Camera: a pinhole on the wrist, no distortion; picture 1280 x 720 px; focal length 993.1 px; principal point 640.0 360.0 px. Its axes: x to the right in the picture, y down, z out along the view. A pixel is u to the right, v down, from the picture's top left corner.
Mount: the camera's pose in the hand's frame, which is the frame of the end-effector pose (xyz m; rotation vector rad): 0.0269 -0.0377 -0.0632 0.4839 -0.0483 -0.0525
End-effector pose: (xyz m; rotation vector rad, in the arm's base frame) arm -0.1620 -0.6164 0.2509 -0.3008 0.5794 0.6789
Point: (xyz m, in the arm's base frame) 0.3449 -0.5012 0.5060
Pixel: 1051 442
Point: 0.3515 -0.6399 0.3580
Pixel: 1205 90
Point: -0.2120 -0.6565 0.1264
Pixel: behind the camera
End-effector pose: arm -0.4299 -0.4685 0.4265 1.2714 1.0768 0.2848
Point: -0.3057 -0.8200 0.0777
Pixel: 632 154
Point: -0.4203 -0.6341 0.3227
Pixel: 296 314
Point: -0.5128 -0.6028 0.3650
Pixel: outside the picture
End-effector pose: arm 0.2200 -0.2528 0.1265 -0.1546 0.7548 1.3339
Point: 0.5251 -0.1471 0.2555
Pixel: 692 373
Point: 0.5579 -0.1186 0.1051
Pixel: 1038 82
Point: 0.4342 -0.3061 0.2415
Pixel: 206 253
